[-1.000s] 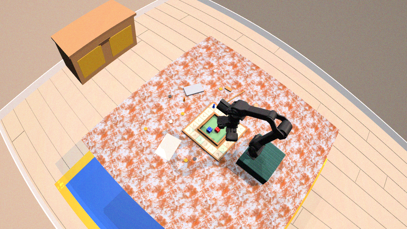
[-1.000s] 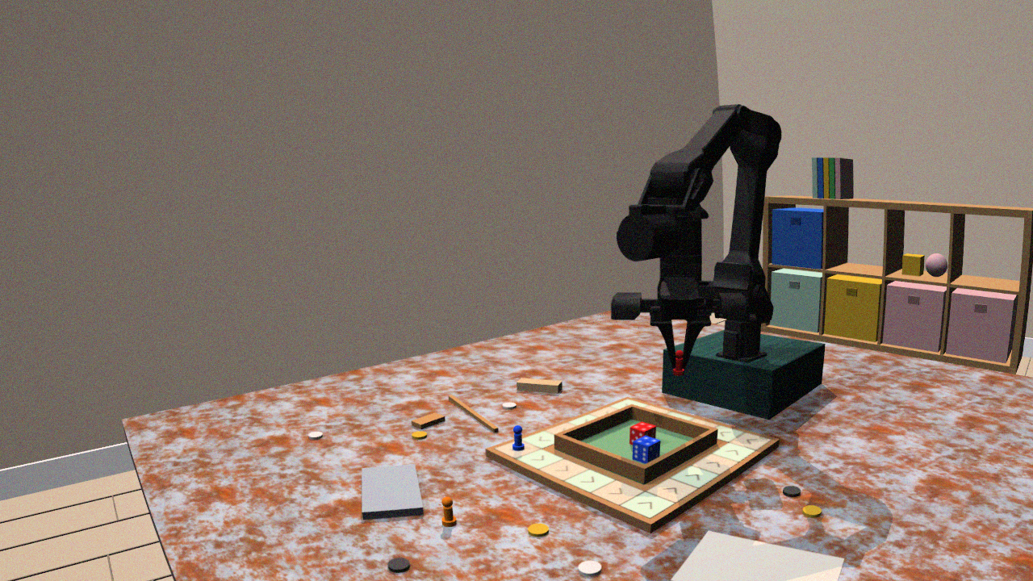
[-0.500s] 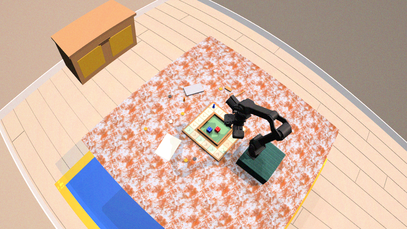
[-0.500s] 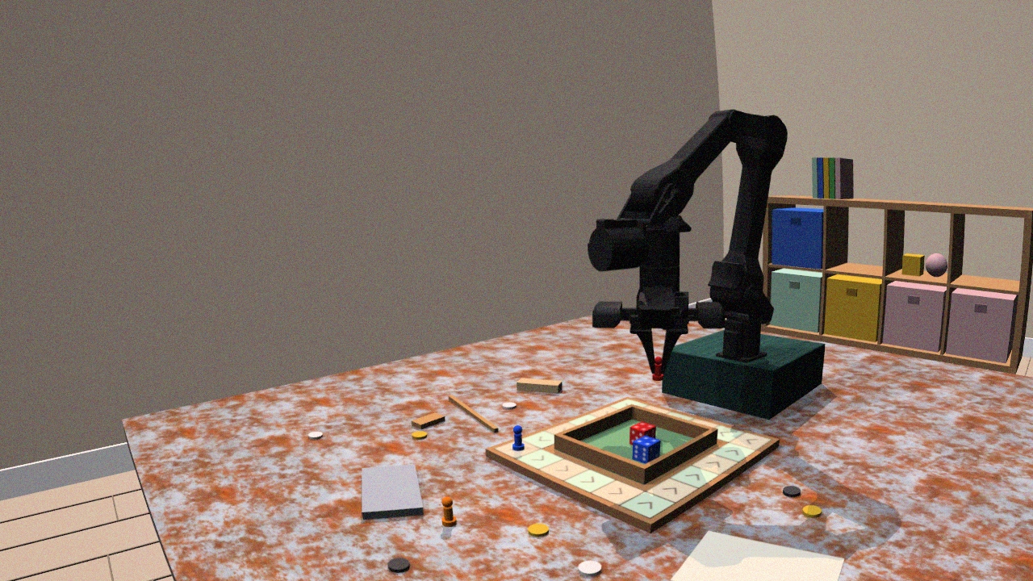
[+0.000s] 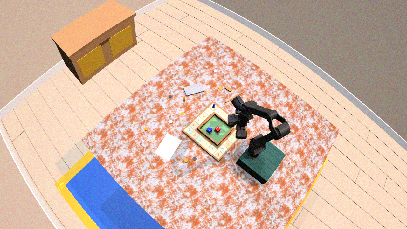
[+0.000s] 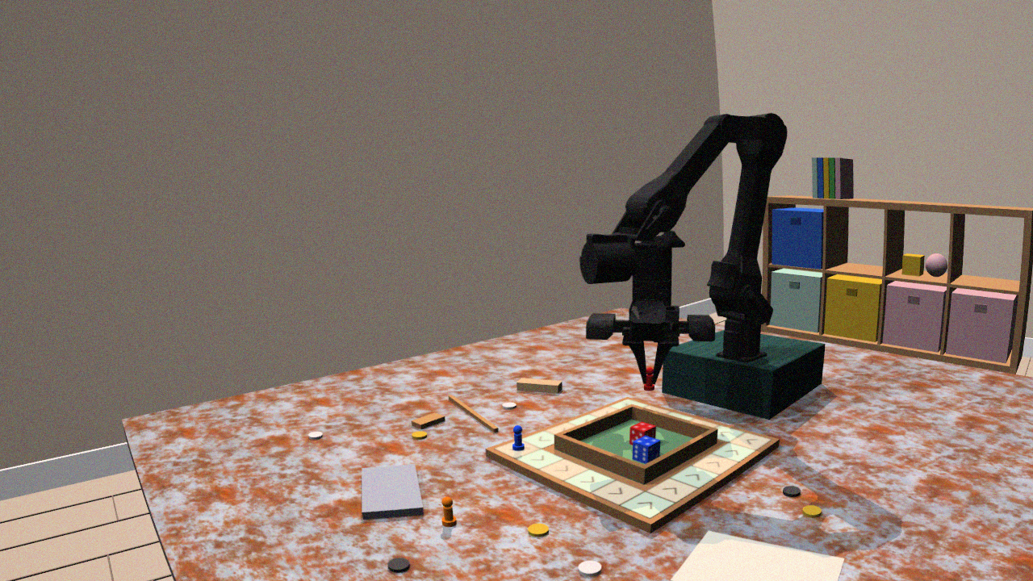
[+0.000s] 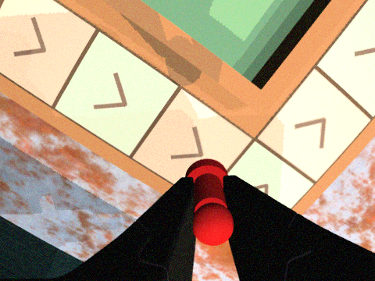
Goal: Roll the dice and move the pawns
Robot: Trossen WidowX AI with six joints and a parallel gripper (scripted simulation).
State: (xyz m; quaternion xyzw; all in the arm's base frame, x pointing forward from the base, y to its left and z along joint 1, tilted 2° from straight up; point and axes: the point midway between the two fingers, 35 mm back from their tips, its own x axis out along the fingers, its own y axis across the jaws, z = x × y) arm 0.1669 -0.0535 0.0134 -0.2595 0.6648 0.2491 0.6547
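Now: the blue pawn 22 cm ahead of my gripper tip, 3 cm to the right of it and 3 cm below it. From my gripper tip the other things lie so: stick 18 cm ahead, 21 cm to the right, 6 cm below; green tray 10 cm ahead, 8 cm to the left, 5 cm below; red pawn 1 cm above.
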